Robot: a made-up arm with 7 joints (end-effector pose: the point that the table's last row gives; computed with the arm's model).
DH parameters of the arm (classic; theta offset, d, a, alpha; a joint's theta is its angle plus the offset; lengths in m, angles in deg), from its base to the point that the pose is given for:
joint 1: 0 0.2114 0 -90
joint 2: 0 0 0 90
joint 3: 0 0.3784 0.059 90
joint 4: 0 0 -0.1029 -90
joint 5: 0 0.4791 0 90
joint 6: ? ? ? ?
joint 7: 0 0 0 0
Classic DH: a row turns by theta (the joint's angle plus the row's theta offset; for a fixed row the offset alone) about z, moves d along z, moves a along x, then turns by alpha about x.
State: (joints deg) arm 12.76 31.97 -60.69 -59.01 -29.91 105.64 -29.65
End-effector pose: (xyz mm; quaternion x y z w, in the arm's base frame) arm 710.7 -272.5 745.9 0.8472 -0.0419 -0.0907 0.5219
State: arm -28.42 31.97 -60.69 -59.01 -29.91 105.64 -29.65
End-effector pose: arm 355.5 -673.1 745.9 0.7783 -0.3372 -0.2684 0.4566
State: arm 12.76 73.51 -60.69 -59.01 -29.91 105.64 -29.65
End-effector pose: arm 901.1 -229.4 191.7 0.7199 0.1342 -0.3745 0.5688
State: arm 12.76 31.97 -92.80 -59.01 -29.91 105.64 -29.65
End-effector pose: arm 508.2 -390.5 885.4 0.7327 -0.2689 -0.1762 0.5999
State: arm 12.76 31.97 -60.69 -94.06 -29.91 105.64 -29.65
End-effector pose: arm 637.4 -429.3 430.7 0.8809 -0.0403 -0.3302 0.3367
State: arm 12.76 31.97 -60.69 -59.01 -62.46 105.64 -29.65
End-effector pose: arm 716.1 -271.0 730.5 0.6819 -0.0247 -0.2494 0.6872
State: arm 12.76 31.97 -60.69 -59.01 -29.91 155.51 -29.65
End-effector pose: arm 693.9 -185.9 768.9 0.6926 0.1721 0.2194 0.6653
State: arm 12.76 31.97 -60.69 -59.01 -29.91 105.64 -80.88
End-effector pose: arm 710.7 -272.5 745.9 0.7820 0.3284 -0.3074 0.4314
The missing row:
joint 6: 0 0 0.1081 90
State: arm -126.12 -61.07 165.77 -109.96 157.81 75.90 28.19
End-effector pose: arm 456.4 370.1 -198.8 -0.3051 0.5049 0.5547 0.5867
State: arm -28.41 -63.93 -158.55 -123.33 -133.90 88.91 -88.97
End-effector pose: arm -436.4 -14.7 -233.7 -0.7922 -0.1172 0.1962 0.5658
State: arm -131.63 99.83 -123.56 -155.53 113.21 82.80 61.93
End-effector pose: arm -206.2 280.6 438.1 -0.8859 -0.1742 0.3292 0.2766
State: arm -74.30 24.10 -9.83 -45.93 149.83 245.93 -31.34
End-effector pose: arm 76.9 -535.6 726.8 -0.3682 -0.8045 0.4635 0.0485
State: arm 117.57 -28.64 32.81 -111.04 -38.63 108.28 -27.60
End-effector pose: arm -479.5 120.9 721.9 -0.0246 0.8777 0.4725 0.0764
